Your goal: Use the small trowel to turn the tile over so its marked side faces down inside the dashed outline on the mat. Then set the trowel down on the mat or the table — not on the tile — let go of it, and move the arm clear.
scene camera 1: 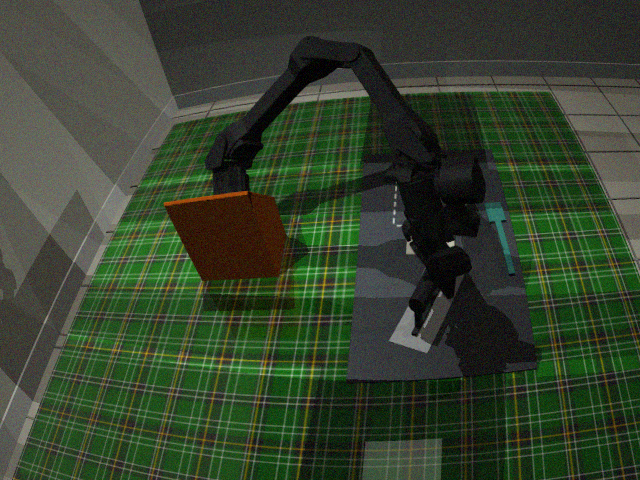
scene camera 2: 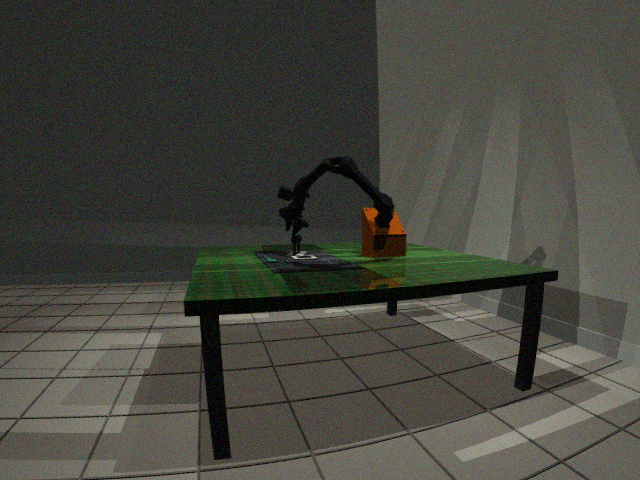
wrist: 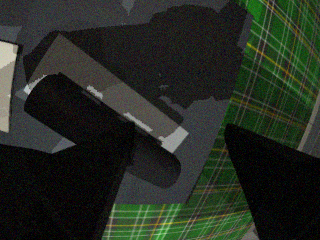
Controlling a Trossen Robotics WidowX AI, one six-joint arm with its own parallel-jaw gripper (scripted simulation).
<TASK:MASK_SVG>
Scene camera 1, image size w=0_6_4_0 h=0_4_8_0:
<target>my gripper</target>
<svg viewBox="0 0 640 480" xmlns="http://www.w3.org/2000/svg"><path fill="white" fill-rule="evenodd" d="M440 199L437 206L426 211L412 213L405 210L404 215L406 219L401 228L408 242L411 241L412 237L413 242L409 245L415 255L423 262L430 279L442 291L446 299L450 299L454 296L456 277L470 272L472 266L470 257L463 248L456 245L449 247L447 243L455 241L454 235L476 237L481 218L473 208L470 208L468 205L464 206L464 203L449 204L444 207Z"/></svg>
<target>teal trowel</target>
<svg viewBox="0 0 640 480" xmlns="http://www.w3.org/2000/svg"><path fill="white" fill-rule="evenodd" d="M485 203L488 221L491 224L495 224L499 235L509 276L515 275L515 270L502 222L506 222L504 210L500 202Z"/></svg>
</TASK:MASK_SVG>
